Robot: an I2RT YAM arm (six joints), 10 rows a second.
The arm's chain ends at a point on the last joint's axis. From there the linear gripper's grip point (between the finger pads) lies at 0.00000 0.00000 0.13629 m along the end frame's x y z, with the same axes.
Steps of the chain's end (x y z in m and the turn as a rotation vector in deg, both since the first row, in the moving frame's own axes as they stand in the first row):
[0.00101 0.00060 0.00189 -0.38 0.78 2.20]
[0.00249 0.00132 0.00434 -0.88 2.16 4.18]
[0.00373 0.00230 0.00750 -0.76 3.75 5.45]
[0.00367 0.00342 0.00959 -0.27 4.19 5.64]
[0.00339 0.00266 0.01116 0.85 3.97 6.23]
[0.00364 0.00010 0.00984 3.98 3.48 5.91]
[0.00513 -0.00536 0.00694 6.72 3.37 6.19]
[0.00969 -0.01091 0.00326 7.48 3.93 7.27]
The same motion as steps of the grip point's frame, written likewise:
[0.00285 0.00154 0.00187 -0.38 0.78 2.20]
[0.00755 0.00360 0.00423 -0.88 2.16 4.18]
[0.01254 0.00453 0.00720 -0.76 3.75 5.45]
[0.01358 0.00455 0.00922 -0.27 4.19 5.64]
[0.01292 0.00116 0.01082 0.85 3.97 6.23]
[0.01238 -0.00891 0.00926 3.98 3.48 5.91]
[0.01397 -0.02084 0.00577 6.72 3.37 6.19]
[0.02010 -0.02800 0.00178 7.48 3.93 7.27]

